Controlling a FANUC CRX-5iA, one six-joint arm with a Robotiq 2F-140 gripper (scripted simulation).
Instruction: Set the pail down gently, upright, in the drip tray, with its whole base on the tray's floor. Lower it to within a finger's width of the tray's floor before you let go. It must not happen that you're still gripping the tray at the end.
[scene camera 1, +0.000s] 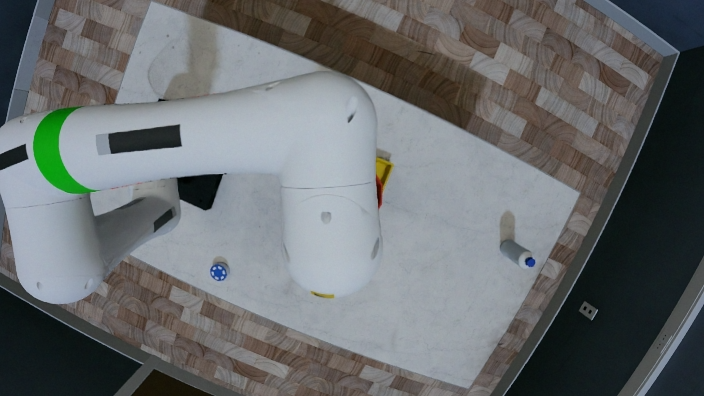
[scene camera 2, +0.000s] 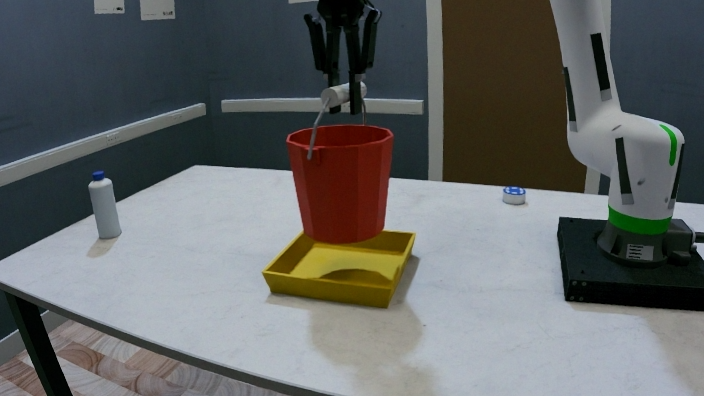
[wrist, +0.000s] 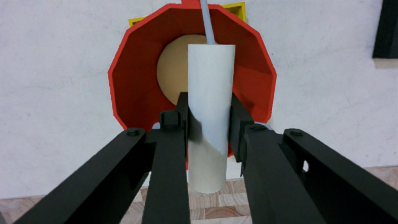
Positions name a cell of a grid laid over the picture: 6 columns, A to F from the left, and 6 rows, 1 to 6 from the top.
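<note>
Scene camera 2 gives me a red pail (scene camera 2: C3) together with my gripper (scene camera 2: C2). In the wrist view I again see my gripper (wrist: D3).
</note>
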